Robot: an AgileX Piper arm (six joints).
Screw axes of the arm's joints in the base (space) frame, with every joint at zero. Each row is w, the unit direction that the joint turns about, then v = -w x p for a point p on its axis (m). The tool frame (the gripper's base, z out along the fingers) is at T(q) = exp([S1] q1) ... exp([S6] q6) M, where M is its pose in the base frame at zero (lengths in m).
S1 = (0, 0, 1, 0.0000, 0.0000, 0.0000)
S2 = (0, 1, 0, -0.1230, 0.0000, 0.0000)
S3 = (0, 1, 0, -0.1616, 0.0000, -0.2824)
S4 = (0.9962, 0, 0.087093, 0.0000, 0.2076, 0.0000)
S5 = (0, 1, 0, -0.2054, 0.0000, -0.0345)
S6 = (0.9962, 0, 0.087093, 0.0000, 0.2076, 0.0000)
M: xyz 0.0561 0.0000 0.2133 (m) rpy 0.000 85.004 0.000 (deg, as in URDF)
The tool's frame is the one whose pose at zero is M.
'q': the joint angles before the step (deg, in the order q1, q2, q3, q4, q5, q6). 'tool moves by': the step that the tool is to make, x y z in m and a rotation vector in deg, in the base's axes. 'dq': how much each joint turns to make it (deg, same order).
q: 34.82 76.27 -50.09 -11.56 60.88 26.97
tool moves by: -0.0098 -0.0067 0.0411 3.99 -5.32 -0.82
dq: 0.00 -6.19 -4.00 0.45 3.62 0.01
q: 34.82 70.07 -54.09 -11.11 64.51 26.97
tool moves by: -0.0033 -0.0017 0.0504 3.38 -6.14 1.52
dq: 0.27 -3.03 -8.44 0.02 4.18 -2.21
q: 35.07 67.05 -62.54 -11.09 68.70 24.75
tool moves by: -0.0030 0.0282 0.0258 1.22 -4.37 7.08
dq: 6.99 2.06 -6.67 -1.66 0.39 -0.29
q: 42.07 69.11 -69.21 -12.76 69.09 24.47
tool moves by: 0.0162 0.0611 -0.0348 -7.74 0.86 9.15
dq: 8.45 11.54 -2.36 -4.74 -3.08 0.06
